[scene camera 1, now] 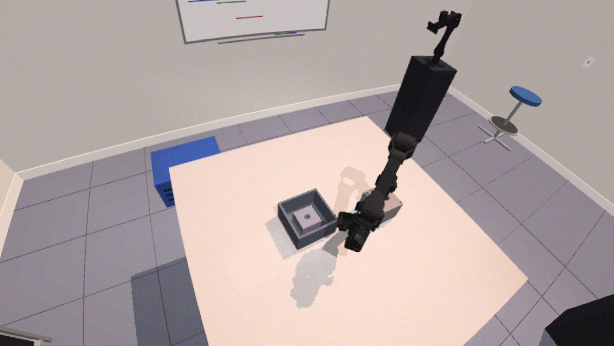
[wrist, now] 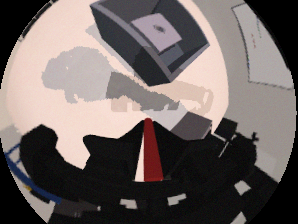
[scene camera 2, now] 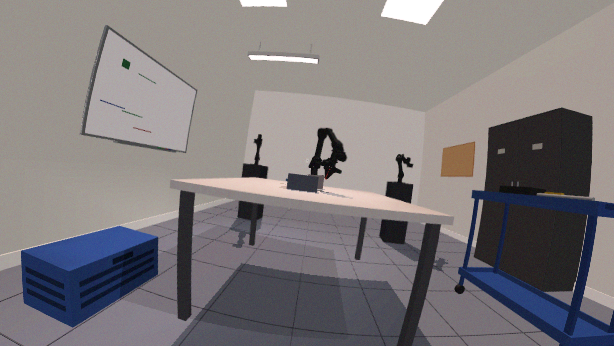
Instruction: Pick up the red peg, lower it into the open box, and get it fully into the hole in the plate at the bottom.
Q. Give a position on a red peg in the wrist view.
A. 152,167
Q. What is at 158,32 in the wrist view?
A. A light grey plate.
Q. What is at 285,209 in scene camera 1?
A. A dark grey box.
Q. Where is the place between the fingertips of my gripper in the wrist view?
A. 148,123
